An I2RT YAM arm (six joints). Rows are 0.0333 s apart.
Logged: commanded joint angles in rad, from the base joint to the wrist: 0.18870 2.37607 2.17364 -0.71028 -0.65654 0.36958; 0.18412 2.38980 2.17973 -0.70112 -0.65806 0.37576; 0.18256 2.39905 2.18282 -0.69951 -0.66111 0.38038; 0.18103 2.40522 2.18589 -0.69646 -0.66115 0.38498; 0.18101 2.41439 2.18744 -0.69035 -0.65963 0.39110; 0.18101 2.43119 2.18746 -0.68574 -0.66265 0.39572; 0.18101 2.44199 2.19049 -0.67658 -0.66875 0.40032; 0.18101 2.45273 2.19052 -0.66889 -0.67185 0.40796; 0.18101 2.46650 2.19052 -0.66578 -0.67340 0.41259; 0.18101 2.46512 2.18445 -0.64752 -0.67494 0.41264; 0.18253 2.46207 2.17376 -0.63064 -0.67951 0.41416; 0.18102 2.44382 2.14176 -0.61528 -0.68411 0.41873; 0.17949 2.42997 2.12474 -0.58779 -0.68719 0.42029; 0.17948 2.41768 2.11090 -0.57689 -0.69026 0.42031; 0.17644 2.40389 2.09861 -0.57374 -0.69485 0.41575; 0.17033 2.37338 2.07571 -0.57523 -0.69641 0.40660; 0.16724 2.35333 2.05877 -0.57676 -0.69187 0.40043; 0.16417 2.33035 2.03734 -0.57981 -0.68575 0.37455; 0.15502 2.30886 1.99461 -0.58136 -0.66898 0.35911; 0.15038 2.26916 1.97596 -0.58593 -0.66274 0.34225; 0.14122 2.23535 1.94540 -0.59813 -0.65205 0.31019; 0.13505 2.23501 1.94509 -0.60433 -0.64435 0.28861
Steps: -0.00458 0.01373 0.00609 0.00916 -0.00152 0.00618; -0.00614 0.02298 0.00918 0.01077 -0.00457 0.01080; -0.00767 0.02915 0.01225 0.01382 -0.00461 0.01540; -0.00769 0.03832 0.01380 0.01993 -0.00309 0.02152; -0.00769 0.05512 0.01382 0.02454 -0.00611 0.02614; -0.00769 0.06592 0.01685 0.03370 -0.01221 0.03074; -0.00769 0.07666 0.01688 0.04139 -0.01531 0.03838; -0.00769 0.09043 0.01688 0.04450 -0.01686 0.04301; -0.00769 0.08905 0.01081 0.06276 -0.01840 0.04306; -0.00617 0.08600 0.00012 0.07964 -0.02297 0.04458; -0.00768 0.06775 -0.03188 0.09500 -0.02757 0.04915; -0.00921 0.05390 -0.04890 0.12249 -0.03065 0.05071; -0.00922 0.04161 -0.06274 0.13339 -0.03372 0.05073; -0.01226 0.02782 -0.07503 0.13654 -0.03831 0.04617; -0.01837 -0.00269 -0.09793 0.13505 -0.03987 0.03702; -0.02146 -0.02274 -0.11487 0.13352 -0.03533 0.03085; -0.02453 -0.04572 -0.13630 0.13047 -0.02921 0.00497; -0.03368 -0.06721 -0.17903 0.12892 -0.01244 -0.01047; -0.03832 -0.10691 -0.19768 0.12435 -0.00620 -0.02733; -0.04748 -0.14072 -0.22824 0.11215 0.00449 -0.05939; -0.05365 -0.14106 -0.22855 0.10595 0.01219 -0.08097
